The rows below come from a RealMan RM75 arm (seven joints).
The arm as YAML. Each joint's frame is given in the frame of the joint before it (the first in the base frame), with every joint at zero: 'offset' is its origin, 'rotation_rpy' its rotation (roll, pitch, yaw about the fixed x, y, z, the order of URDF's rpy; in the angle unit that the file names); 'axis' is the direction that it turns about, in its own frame. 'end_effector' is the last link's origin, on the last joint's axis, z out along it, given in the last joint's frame.
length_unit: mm
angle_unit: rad
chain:
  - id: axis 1
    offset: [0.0, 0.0, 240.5]
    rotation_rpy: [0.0, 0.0, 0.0]
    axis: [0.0, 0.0, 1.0]
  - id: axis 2
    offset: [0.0, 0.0, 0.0]
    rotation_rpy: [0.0, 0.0, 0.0]
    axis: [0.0, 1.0, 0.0]
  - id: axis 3
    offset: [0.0, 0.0, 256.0]
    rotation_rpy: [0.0, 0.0, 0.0]
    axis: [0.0, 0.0, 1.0]
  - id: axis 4
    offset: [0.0, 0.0, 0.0]
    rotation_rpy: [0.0, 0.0, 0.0]
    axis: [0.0, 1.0, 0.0]
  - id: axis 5
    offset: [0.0, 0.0, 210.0]
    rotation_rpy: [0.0, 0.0, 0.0]
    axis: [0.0, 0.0, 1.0]
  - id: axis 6
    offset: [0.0, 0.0, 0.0]
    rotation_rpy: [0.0, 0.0, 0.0]
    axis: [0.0, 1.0, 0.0]
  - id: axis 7
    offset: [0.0, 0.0, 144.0]
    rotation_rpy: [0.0, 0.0, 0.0]
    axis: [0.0, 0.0, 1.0]
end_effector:
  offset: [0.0, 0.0, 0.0]
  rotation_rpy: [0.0, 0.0, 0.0]
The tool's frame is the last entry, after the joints.
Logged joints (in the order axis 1, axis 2, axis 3, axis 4, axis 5, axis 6, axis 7), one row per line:
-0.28, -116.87, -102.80, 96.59, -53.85, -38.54, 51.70
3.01, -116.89, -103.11, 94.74, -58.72, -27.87, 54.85
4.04, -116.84, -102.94, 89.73, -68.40, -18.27, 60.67
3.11, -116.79, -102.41, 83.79, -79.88, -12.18, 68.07
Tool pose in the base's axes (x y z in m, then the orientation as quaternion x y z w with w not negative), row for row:
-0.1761, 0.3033, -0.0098, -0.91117, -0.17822, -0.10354, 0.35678
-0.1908, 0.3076, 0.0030, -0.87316, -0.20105, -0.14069, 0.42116
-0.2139, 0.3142, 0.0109, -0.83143, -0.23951, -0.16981, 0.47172
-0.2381, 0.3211, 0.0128, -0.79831, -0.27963, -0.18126, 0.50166
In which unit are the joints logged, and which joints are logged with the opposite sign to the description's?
The joints are logged in degrees. Opposite sign: axis 3.
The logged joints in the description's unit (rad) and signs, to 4 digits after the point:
-0.0049, -2.0398, 1.7942, 1.6858, -0.9399, -0.6726, 0.9023
0.0525, -2.0401, 1.7996, 1.6535, -1.0249, -0.4864, 0.9573
0.0705, -2.0392, 1.7966, 1.5661, -1.1938, -0.3189, 1.0589
0.0543, -2.0384, 1.7874, 1.4624, -1.3942, -0.2126, 1.1880

